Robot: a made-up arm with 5 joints. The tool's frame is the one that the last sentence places.
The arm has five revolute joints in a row. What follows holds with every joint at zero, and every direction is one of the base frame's.
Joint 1 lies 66.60 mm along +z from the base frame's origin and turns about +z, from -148.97 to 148.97 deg.
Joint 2 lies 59.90 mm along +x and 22.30 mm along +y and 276.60 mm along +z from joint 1 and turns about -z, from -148.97 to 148.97 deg.
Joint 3 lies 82.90 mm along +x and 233.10 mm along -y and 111.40 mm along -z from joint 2 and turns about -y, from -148.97 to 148.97 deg.
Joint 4 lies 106.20 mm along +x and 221.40 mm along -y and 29.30 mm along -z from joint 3 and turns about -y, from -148.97 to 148.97 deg.
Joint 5 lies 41.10 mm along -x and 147.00 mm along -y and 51.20 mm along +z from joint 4 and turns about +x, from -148.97 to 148.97 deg.
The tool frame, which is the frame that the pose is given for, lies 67.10 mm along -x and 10.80 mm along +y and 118.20 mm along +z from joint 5; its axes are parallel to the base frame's.
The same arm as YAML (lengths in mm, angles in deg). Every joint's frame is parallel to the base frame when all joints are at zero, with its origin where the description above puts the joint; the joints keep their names.
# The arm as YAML. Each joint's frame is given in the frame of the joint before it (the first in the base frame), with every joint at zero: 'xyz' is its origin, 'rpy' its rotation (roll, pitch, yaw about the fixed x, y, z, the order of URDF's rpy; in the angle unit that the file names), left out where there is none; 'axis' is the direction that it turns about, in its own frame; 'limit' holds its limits. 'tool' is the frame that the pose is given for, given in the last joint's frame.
units:
  length: mm
  angle: deg
joints:
  - name: joint 1
    type: revolute
    origin:
      xyz: [0.0, 0.0, 66.6]
    axis: [0.0, 0.0, 1.0]
    limit:
      lower: -148.97
      upper: 148.97
  - name: joint 2
    type: revolute
    origin:
      xyz: [59.9, 22.3, 276.6]
    axis: [0.0, 0.0, -1.0]
    limit:
      lower: -148.97
      upper: 148.97
  - name: joint 3
    type: revolute
    origin:
      xyz: [82.9, -233.1, -111.4]
    axis: [0.0, -1.0, 0.0]
    limit:
      lower: -148.97
      upper: 148.97
  - name: joint 4
    type: revolute
    origin:
      xyz: [106.2, -221.4, -29.3]
    axis: [0.0, -1.0, 0.0]
    limit:
      lower: -148.97
      upper: 148.97
  - name: joint 5
    type: revolute
    origin:
      xyz: [-41.1, -147.0, 51.2]
    axis: [1.0, 0.0, 0.0]
    limit:
      lower: -148.97
      upper: 148.97
tool:
  origin:
    xyz: [-67.1, 10.8, 118.2]

